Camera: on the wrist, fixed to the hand. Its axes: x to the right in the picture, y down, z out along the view.
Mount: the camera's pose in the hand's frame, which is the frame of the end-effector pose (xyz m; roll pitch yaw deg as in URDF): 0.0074 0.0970 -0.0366 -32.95 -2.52 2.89
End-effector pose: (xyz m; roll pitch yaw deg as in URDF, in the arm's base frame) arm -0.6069 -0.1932 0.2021 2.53 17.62 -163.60
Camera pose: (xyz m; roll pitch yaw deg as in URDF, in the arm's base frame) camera -0.5765 -0.2869 0.1691 -29.55 14.95 -160.73
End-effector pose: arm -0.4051 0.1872 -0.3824 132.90 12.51 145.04
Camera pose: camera -0.4056 0.2354 -0.2903 99.18 12.08 141.14
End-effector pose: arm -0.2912 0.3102 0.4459 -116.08 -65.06 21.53
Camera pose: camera -0.2007 0.2647 0.4227 -150.82 -61.34 23.60
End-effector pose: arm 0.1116 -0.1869 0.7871 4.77 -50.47 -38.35
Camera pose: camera 0.1943 -0.1252 0.7747 -31.62 -53.14 -33.90
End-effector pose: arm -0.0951 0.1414 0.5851 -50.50 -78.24 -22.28
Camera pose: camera 0.0079 0.1354 0.5723 -100.13 -77.06 -5.15
